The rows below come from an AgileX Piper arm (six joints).
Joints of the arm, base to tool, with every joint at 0 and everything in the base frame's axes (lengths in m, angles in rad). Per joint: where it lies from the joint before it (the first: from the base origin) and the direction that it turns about. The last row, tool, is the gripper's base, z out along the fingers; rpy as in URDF.
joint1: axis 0 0 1 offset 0 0 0.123
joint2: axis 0 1 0 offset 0 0 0
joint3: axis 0 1 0 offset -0.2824 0 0.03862
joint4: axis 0.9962 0 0.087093 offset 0.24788 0 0.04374
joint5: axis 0 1 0 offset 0 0 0
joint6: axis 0.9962 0 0.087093 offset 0.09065 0 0.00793
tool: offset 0 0 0 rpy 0 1.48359 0
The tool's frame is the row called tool.
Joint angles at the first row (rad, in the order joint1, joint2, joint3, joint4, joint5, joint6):
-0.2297, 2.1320, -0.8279, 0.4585, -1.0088, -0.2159
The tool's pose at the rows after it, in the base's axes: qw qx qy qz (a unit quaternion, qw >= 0); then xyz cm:
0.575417 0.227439 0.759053 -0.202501 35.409 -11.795 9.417
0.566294 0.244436 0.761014 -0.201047 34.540 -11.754 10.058
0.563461 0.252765 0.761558 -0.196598 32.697 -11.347 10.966
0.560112 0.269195 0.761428 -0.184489 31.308 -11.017 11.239
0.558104 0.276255 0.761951 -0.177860 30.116 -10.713 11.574
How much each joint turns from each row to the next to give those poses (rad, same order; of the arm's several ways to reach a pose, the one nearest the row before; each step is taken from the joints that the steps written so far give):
0.0000, -0.0120, -0.0001, 0.0120, 0.0294, 0.0000
0.0000, -0.0419, 0.0325, 0.0338, 0.0270, 0.0000
0.0000, -0.0686, 0.0794, 0.0035, 0.0000, 0.0186
0.0000, -0.0408, 0.0579, 0.0000, 0.0020, 0.0442
0.0000, -0.0383, 0.0497, -0.0038, 0.0000, 0.0238

